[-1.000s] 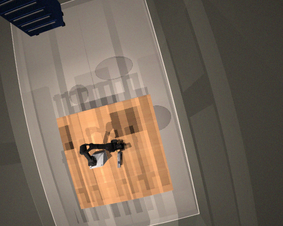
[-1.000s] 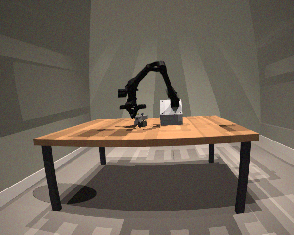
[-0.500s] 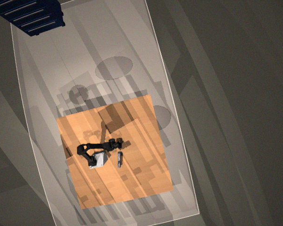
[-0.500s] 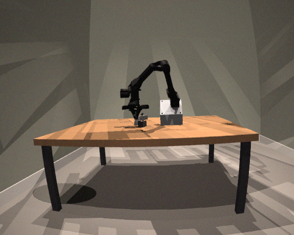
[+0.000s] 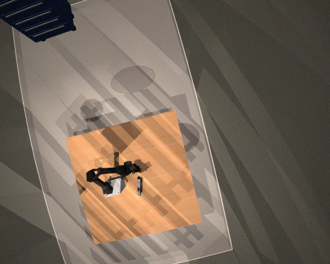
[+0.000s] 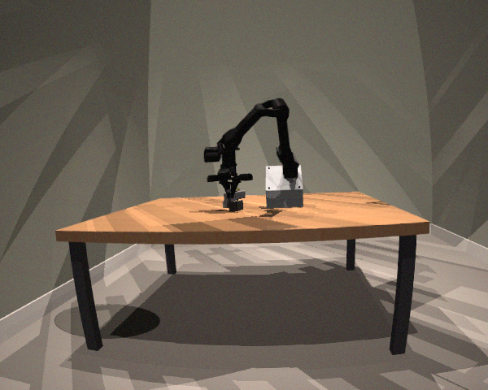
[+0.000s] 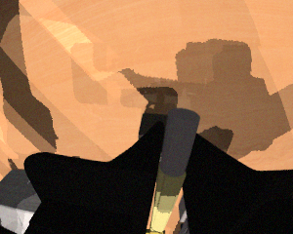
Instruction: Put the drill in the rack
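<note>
Right now my gripper tip is 50 mm to the left of the small dark block, 40 mm above it and 20 mm past it. The rest, counted from my gripper tip: narrow grey fixture 230 mm to the right, 20 mm below, 10 mm ahead.
</note>
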